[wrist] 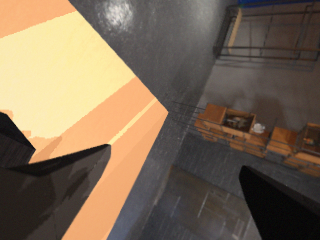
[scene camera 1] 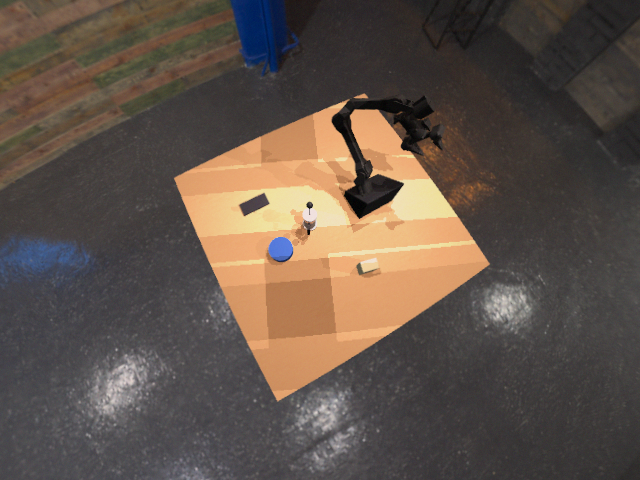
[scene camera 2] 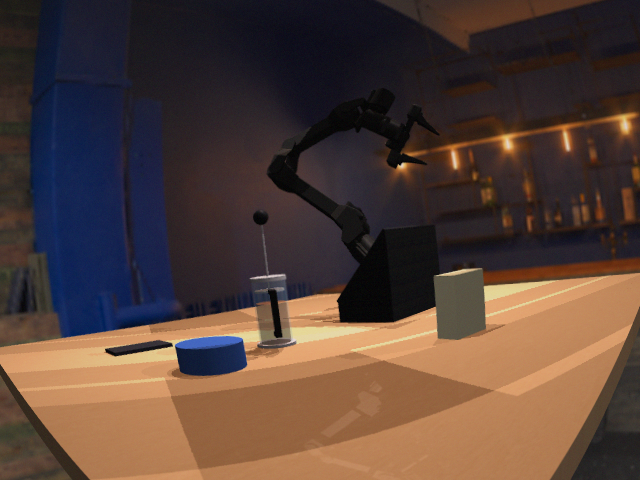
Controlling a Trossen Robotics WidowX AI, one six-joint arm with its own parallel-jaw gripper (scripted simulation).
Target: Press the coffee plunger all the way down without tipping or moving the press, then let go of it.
Labels:
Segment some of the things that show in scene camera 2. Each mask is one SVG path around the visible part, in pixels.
My gripper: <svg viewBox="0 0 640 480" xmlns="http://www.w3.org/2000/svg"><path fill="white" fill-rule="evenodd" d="M417 104L412 104L408 110L406 125L388 116L384 116L379 123L377 134L388 138L385 145L391 151L386 160L388 165L394 169L397 168L398 164L401 166L401 163L428 165L413 156L400 153L407 140L409 140L409 132L414 121L440 136L423 117L421 106Z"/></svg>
A coffee press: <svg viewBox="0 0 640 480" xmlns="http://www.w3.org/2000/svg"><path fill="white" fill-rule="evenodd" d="M259 209L254 212L253 219L255 223L261 225L266 276L250 278L256 324L260 339L257 347L276 349L293 346L297 343L297 340L293 338L289 301L285 285L286 276L269 276L263 224L268 221L269 215L265 210Z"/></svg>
A blue round puck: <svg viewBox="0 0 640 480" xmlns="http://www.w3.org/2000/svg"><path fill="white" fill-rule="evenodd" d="M243 339L235 336L213 336L178 342L175 344L175 350L180 371L190 376L212 376L234 373L247 367L247 359Z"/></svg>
A pale block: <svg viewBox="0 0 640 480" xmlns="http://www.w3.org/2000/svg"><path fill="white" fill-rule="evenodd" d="M483 268L459 270L433 276L437 310L437 339L459 340L486 329Z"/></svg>

